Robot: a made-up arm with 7 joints.
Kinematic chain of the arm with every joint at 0, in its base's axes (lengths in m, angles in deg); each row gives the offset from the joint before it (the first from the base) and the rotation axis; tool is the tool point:
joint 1: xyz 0 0 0.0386 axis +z
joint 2: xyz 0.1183 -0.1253 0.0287 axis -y
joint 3: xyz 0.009 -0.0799 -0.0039 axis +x
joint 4: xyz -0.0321 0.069 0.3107 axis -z
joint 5: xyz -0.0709 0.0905 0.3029 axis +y
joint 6: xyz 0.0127 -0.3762 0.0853 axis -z
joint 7: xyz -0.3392 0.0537 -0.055 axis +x
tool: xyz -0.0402 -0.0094 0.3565
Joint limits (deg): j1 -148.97..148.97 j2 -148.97..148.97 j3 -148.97..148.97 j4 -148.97..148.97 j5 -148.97..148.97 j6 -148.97..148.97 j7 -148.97..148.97
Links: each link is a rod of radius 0.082 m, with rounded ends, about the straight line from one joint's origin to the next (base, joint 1, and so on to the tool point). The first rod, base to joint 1, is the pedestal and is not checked.
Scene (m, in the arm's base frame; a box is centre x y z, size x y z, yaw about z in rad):
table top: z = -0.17
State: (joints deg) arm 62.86 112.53 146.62 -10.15 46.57 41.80 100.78
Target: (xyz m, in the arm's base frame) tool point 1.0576 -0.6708 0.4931
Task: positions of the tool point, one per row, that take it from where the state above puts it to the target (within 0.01 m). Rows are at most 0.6 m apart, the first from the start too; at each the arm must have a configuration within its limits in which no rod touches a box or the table.
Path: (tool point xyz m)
1: 1.2059 0.3565 0.2377
2: 1.2518 -0.1594 0.3924
3: 1.0575 -0.6709 0.4931

